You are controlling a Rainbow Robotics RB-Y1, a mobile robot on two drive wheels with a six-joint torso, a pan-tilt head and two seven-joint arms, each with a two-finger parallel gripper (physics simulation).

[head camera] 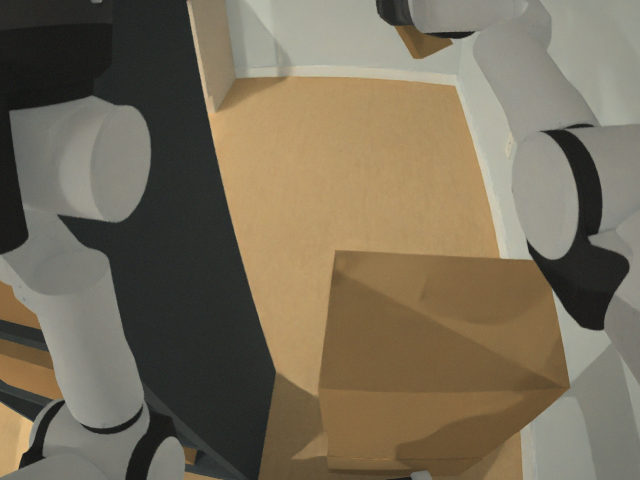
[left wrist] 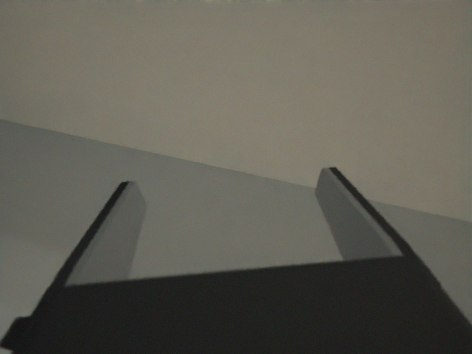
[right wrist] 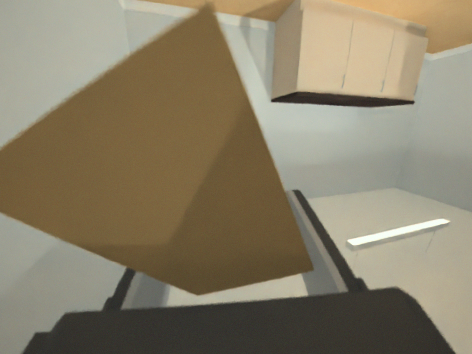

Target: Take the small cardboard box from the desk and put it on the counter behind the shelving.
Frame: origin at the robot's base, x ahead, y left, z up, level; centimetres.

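Seen in the pictures: left gripper, fingertip midpoint: (left wrist: 231, 186).
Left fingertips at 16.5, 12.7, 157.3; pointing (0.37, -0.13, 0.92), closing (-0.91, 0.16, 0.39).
A point is followed by its place in that frame, as x, y, z.
The small cardboard box (head camera: 422, 43) {48.5, -17.4, 121.2} (right wrist: 165, 150) is held in my right gripper (right wrist: 232, 204) {55.1, -16.2, 125.1}, whose fingers stand on either side of it; in the head view the box shows partly below the right wrist at the top. My left gripper (left wrist: 231, 186) {16.5, 12.7, 157.3} is open and empty in the left wrist view; its fingers do not show in the head view. The counter (head camera: 214, 56) {251.9, 63.3, 36.9} (right wrist: 325, 55) {235.0, 96.7, 51.0} is a beige cabinet with a dark top; it appears upside down in the right wrist view and peeks out past the shelving's far end in the head view. The desk does not show.
The dark shelving (head camera: 180, 258) {31.7, 22.4, 94.1} runs along the left of the head view, beneath my left arm. A large cardboard box (head camera: 439, 330) {23.3, -19.7, 81.1} stands at the lower right, near the wall. Wooden floor (head camera: 351, 165) {168.5, -17.8, 0.2} lies between the shelving and the right wall.
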